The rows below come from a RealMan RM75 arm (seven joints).
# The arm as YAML. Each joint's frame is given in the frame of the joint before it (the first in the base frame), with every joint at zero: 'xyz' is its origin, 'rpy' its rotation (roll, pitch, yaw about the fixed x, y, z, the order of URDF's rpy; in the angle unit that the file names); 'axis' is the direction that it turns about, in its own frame. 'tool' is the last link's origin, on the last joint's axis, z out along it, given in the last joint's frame.
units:
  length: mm
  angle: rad
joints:
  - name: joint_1
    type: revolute
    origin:
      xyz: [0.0, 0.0, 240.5]
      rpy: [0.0, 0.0, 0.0]
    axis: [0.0, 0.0, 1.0]
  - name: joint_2
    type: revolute
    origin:
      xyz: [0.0, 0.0, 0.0]
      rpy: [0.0, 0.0, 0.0]
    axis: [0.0, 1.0, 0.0]
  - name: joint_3
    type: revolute
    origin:
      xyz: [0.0, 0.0, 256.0]
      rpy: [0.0, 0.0, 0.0]
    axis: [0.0, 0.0, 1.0]
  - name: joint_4
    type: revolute
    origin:
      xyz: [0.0, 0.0, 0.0]
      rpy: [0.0, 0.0, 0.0]
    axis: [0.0, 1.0, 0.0]
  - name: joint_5
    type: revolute
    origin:
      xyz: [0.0, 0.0, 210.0]
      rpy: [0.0, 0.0, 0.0]
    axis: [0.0, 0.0, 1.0]
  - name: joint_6
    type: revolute
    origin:
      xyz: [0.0, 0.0, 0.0]
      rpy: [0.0, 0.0, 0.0]
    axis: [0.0, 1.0, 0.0]
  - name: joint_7
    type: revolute
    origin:
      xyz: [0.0, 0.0, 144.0]
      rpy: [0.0, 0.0, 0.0]
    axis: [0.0, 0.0, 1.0]
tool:
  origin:
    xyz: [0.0, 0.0, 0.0]
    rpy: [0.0, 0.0, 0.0]
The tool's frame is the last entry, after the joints.
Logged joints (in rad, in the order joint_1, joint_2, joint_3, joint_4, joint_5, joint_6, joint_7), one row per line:
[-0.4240 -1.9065 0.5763 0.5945 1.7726 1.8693 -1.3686]
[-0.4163 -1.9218 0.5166 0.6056 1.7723 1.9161 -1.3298]
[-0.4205 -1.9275 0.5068 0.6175 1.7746 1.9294 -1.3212]
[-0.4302 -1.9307 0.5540 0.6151 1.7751 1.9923 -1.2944]
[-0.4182 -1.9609 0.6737 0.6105 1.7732 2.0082 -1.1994]
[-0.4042 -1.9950 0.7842 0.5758 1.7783 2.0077 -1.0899]
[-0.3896 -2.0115 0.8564 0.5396 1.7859 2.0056 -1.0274]
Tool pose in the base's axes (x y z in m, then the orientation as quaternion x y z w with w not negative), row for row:
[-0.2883 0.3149 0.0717 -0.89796 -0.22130 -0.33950 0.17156]
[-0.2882 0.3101 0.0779 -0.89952 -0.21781 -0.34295 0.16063]
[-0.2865 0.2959 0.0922 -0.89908 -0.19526 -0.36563 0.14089]
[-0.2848 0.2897 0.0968 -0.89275 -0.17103 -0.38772 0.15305]
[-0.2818 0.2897 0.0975 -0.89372 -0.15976 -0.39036 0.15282]
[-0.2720 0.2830 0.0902 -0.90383 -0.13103 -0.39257 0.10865]
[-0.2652 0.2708 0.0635 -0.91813 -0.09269 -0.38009 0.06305]
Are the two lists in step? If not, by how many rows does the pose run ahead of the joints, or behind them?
The pose runs 2 rows behind the joints: the pose in row i belongs to the joints in row i - 2.
